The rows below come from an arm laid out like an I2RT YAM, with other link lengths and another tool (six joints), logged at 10 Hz.
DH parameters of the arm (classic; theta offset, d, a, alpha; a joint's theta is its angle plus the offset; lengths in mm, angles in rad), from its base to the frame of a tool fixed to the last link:
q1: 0 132.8 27 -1.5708
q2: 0 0 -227 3.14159
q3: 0.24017 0 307.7 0
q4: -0.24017 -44.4 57 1.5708
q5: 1.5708 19 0 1.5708
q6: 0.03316 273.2 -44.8 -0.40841
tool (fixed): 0 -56.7 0 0
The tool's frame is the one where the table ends.
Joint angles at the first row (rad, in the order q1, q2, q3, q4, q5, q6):
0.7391 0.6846 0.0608 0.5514 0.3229 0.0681
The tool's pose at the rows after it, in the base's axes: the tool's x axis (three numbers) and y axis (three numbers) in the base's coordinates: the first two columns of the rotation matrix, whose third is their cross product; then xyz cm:
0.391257 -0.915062 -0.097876 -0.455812 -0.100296 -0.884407 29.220 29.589 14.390
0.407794 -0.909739 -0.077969 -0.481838 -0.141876 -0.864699 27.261 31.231 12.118
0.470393 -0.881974 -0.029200 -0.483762 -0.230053 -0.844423 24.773 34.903 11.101
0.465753 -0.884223 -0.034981 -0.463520 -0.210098 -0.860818 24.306 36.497 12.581
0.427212 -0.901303 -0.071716 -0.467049 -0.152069 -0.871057 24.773 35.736 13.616
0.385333 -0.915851 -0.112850 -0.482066 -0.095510 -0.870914 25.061 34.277 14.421
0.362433 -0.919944 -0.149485 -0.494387 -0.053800 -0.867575 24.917 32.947 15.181
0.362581 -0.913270 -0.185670 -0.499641 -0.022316 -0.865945 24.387 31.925 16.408
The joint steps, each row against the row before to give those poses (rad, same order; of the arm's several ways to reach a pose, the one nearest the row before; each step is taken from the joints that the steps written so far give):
0.0473 0.0545 0.0001 0.0542 0.0519 0.0236
0.1072 0.1107 0.0125 0.0454 0.0855 0.0096
0.1285 0.1628 0.0958 0.0122 0.0602 -0.0145
0.0607 0.0805 0.0679 0.0431 0.0679 -0.0012
0.0057 -0.0183 -0.0027 0.0095 0.0466 0.0275
-0.0003 -0.0820 -0.0278 -0.0492 0.0408 0.0424
-0.0004 -0.1190 -0.0389 -0.0789 0.0194 0.0381
-0.0004 -0.1633 -0.0420 -0.1099 -0.0041 0.0290

